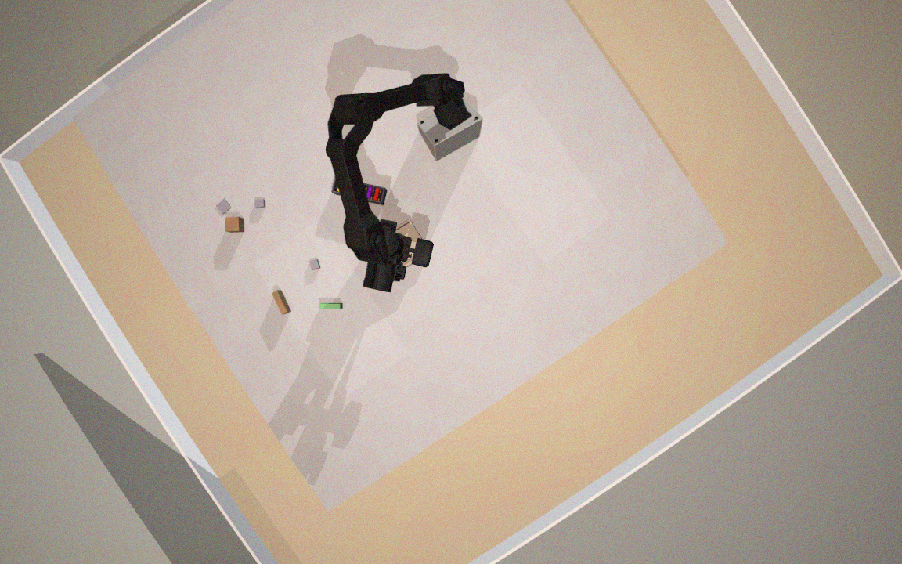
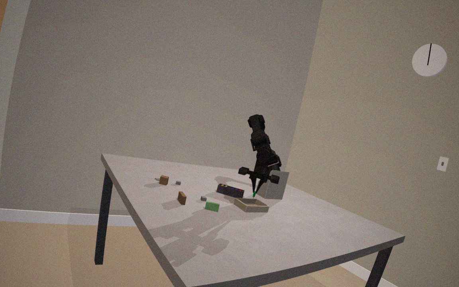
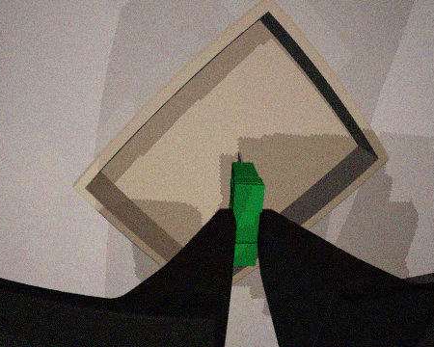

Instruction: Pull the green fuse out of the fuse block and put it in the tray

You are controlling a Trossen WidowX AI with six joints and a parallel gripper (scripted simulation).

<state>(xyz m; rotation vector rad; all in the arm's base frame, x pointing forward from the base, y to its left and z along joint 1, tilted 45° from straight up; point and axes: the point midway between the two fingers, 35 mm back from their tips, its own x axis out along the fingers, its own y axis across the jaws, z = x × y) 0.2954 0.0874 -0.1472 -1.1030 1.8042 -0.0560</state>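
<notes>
Right now my gripper tip is 1 cm above the green fuse. Round my gripper tip: tray (7 cm below).
</notes>
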